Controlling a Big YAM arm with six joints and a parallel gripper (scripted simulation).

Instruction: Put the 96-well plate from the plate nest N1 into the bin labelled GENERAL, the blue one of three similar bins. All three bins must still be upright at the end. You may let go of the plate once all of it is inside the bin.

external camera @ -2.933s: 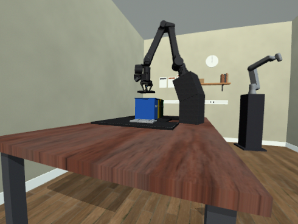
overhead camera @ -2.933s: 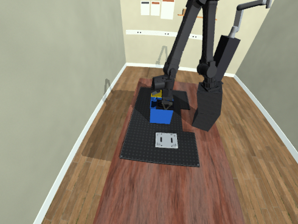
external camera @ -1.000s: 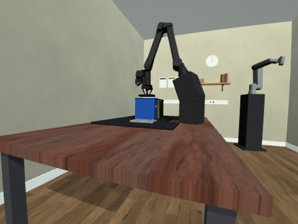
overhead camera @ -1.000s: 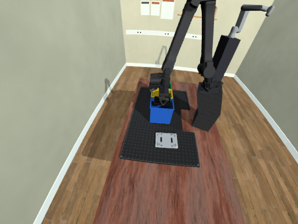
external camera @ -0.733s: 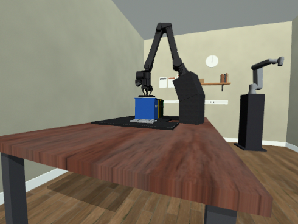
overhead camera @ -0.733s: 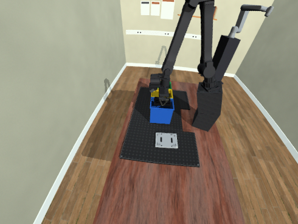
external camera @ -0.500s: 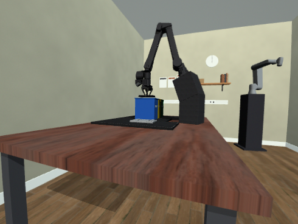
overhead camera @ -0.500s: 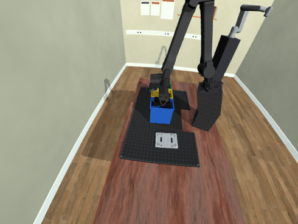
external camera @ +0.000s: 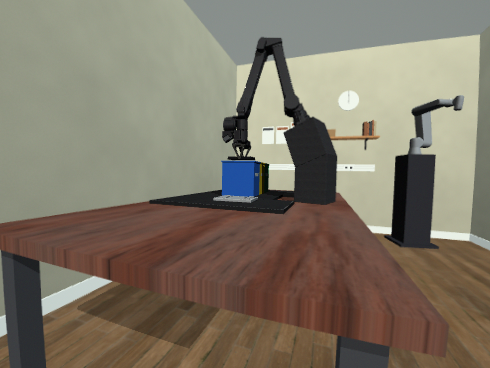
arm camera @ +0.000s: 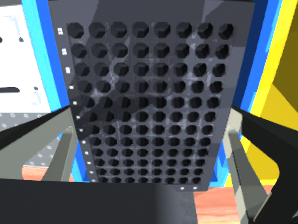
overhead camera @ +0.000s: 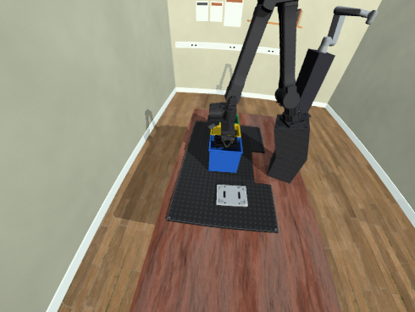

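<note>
Right now my hand is 11 cm above the blue bin. Also, from my hand: yellow bin 13 cm to the right, 11 cm below, 2 cm behind; then green bin 26 cm to the right, 11 cm below, 4 cm behind; then 96-well plate right at my hand.
</note>
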